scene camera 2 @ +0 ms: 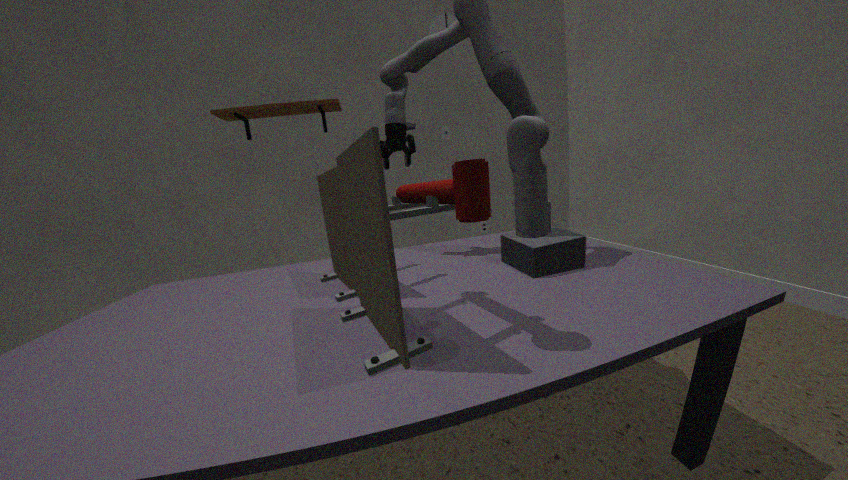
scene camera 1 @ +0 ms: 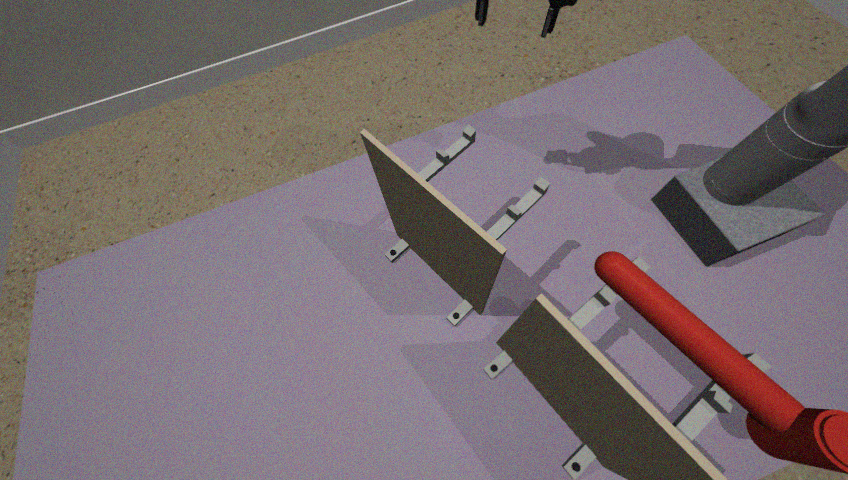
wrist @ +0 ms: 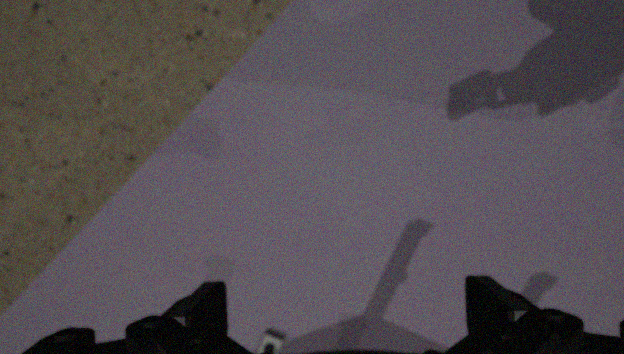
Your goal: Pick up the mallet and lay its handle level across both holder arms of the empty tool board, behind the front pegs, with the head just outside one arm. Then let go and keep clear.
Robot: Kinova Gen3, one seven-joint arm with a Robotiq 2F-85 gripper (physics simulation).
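Frame: origin at the arm's base, x ahead, y left, z up, level; millimetres.
Seen in the pictures: gripper, fingertip midpoint: (scene camera 2: 396, 167) (scene camera 1: 512, 28) (wrist: 344, 305); arm's base, origin of the base link: (scene camera 2: 531, 233) (scene camera 1: 731, 183).
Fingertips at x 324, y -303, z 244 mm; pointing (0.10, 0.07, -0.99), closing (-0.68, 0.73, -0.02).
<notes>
Pixels of each thing's top centre, then the offset from my fingertips to it. "spot": a spot on its surface instead. Level surfaces: height alone.
- red mallet, middle of its top: (scene camera 1: 727, 338) (scene camera 2: 429, 169) dx +32, dy +467, dz -44 mm
- pale arm tip, surface spot: (wrist: 270, 344) spot: dx +212, dy +71, dz -320 mm
- lilac table, its level: dz -334 mm
The red mallet (scene camera 1: 702, 339) (scene camera 2: 425, 191) lies with its handle across both pale holder arms of the nearer tool board (scene camera 1: 595, 386) (scene camera 2: 377, 267). Its head (scene camera 2: 471, 190) is outside the arm nearer scene camera 2. The empty tool board (scene camera 1: 428, 226) stands beyond the mallet's board; its two arms (scene camera 1: 499, 226) (scene camera 1: 433, 170) each carry a front peg and a middle peg. My gripper (scene camera 1: 512, 28) (scene camera 2: 397, 164) (wrist: 344, 305) is open and empty, pointing down, high beyond the empty board in scene camera 1. A pale arm tip (wrist: 270, 344) shows at the wrist view's bottom edge.
The robot's base block (scene camera 1: 767, 217) (scene camera 2: 541, 255) stands on the lilac table (scene camera 1: 178, 356) (scene camera 2: 178, 380), on the arms' side of the boards. The table's edge runs diagonally at the left in the wrist view. A wooden wall shelf (scene camera 2: 276, 110) hangs in the background. Bolted feet extend behind the boards.
</notes>
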